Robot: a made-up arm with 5 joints.
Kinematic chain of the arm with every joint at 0, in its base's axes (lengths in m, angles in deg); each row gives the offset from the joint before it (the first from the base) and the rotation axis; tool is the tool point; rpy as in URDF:
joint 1: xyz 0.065 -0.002 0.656 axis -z
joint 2: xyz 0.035 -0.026 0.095 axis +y
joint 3: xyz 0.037 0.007 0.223 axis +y
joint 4: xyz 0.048 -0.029 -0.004 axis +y
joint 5: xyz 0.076 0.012 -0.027 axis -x
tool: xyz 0.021 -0.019 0.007 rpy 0 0 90
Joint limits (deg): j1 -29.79..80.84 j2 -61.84..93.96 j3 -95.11..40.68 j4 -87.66..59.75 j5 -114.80..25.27
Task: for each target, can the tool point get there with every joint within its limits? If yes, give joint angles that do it. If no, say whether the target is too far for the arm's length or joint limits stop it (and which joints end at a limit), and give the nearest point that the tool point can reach.
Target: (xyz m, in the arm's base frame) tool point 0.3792 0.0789 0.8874
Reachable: yes | joints -21.43 28.66 -2.11 -43.59 -100.34
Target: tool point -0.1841 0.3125 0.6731
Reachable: no: joint limits stop it (at a limit: joint 2, joint 3, joint 4) | nearest point -0.1044 0.2118 0.8430 | short by 0.213 m
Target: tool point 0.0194 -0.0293 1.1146
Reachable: yes | joints 53.35 -18.33 -54.73 -39.79 13.39
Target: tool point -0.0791 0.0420 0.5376
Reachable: no: joint limits stop it (at a limit: joint 1, joint 2, joint 3) | nearest point 0.0345 -0.1310 0.6237 | short by 0.224 m
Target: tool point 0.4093 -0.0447 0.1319
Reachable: no: too far | nearest point 0.3444 -0.0367 0.5445 | short by 0.418 m
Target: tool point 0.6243 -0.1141 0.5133
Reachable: no: too far | nearest point 0.4484 -0.0788 0.6192 | short by 0.208 m
